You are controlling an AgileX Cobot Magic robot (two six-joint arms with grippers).
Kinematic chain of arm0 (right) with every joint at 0, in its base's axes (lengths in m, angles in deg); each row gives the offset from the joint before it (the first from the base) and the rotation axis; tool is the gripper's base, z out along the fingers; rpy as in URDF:
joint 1: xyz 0 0 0.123 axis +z
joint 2: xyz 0 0 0 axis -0.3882 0.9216 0
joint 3: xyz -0.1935 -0.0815 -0.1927 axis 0.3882 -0.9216 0
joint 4: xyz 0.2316 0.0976 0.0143 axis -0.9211 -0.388 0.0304
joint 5: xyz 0 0 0 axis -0.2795 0.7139 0.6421
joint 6: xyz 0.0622 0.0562 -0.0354 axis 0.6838 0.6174 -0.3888
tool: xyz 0 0 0 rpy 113.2 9.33 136.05
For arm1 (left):
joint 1: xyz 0 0 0.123 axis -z
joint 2: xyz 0 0 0 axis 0.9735 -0.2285 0
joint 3: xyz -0.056 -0.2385 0.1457 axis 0.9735 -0.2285 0
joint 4: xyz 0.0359 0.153 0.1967 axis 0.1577 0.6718 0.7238
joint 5: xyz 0 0 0 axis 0.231 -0.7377 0.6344
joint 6: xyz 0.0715 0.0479 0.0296 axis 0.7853 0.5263 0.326
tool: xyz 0 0 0 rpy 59.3 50.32 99.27
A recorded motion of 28 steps. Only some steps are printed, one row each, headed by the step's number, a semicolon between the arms.
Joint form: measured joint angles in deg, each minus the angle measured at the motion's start. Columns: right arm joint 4, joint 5, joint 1, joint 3, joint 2, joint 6; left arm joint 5, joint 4, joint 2, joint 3, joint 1, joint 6.
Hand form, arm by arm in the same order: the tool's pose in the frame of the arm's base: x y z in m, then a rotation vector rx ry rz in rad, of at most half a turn. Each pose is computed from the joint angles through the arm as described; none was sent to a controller.
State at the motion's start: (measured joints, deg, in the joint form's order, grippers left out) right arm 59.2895 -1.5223 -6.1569 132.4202 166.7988 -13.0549; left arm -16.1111 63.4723 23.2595 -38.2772 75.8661 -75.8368
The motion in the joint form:
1: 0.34 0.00 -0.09 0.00 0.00 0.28; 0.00 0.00 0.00 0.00 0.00 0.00
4: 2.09 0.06 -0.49 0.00 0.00 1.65; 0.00 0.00 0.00 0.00 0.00 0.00
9: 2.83 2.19 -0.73 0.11 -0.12 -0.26; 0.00 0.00 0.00 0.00 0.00 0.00
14: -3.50 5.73 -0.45 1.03 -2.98 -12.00; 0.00 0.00 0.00 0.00 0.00 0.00
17: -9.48 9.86 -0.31 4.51 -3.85 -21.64; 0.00 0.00 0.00 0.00 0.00 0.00
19: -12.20 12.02 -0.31 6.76 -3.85 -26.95; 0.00 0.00 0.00 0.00 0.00 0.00
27: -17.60 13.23 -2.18 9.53 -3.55 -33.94; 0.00 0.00 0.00 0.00 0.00 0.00
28: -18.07 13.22 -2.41 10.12 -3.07 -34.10; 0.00 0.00 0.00 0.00 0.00 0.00
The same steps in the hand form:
1: 0.4053 0.1065 0.1494 -0.2098 2.6157 -0.0693; -0.0005 -0.0046 0.2650 0.0173 2.0801 -0.0415
4: 0.4066 0.1026 0.1497 -0.2005 2.6106 -0.0894; -0.0005 -0.0046 0.2650 0.0173 2.0801 -0.0415
9: 0.4051 0.0986 0.1500 -0.2460 2.6329 -0.1359; -0.0005 -0.0046 0.2650 0.0173 2.0801 -0.0415
14: 0.3994 0.1025 0.1713 -0.3956 2.6346 -0.1210; -0.0005 -0.0046 0.2650 0.0173 2.0801 -0.0415
17: 0.4019 0.1085 0.1901 -0.5102 2.6293 -0.0850; -0.0005 -0.0046 0.2650 0.0173 2.0801 -0.0415
19: 0.4047 0.1116 0.1990 -0.5862 2.6186 -0.0688; -0.0005 -0.0046 0.2650 0.0173 2.0801 -0.0415
27: 0.4131 0.1051 0.2090 -0.6200 2.5959 -0.0151; -0.0005 -0.0046 0.2650 0.0173 2.0801 -0.0415
28: 0.4157 0.1045 0.2083 -0.6115 2.5960 -0.0082; -0.0005 -0.0046 0.2650 0.0173 2.0801 -0.0415

